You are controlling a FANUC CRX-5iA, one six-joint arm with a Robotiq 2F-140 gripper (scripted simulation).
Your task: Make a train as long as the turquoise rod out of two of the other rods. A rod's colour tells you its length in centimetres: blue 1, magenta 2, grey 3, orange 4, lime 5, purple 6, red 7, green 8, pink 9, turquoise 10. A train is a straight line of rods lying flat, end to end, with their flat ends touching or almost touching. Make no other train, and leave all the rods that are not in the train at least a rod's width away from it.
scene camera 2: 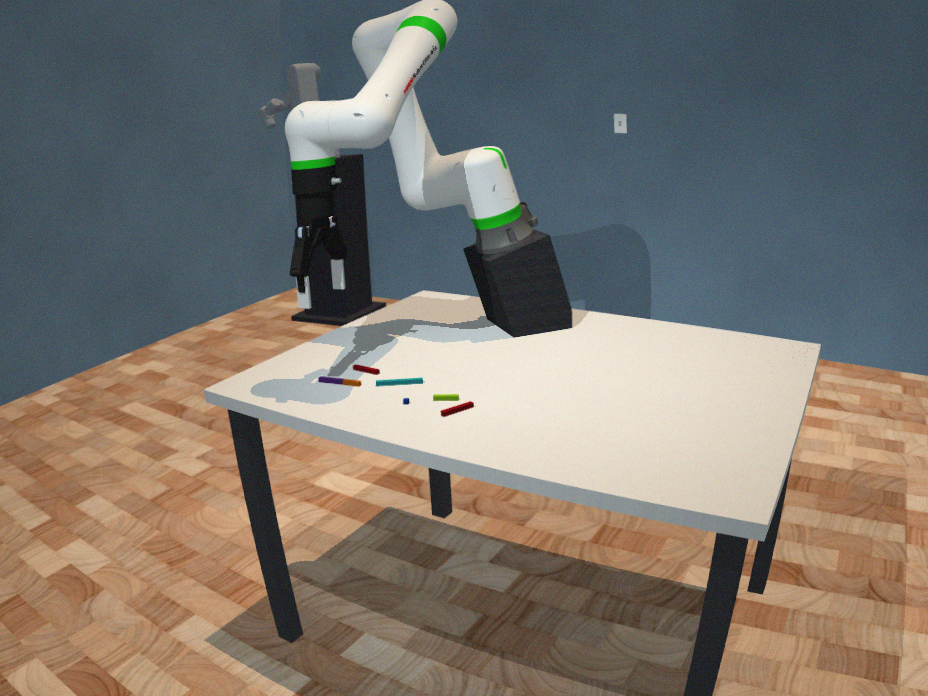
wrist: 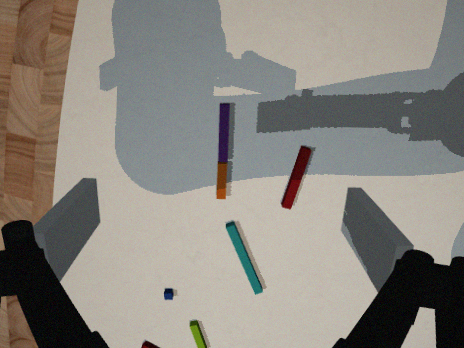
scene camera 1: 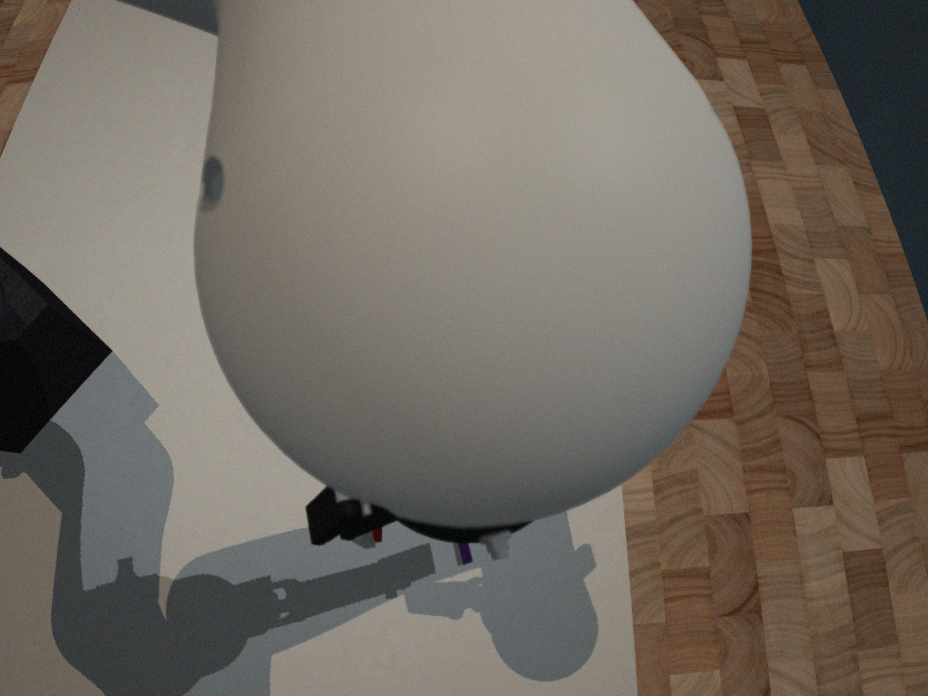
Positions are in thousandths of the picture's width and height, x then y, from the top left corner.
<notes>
In view: my gripper (wrist: 477, 591), a red rod (wrist: 656, 441) and a turquoise rod (wrist: 499, 657).
</notes>
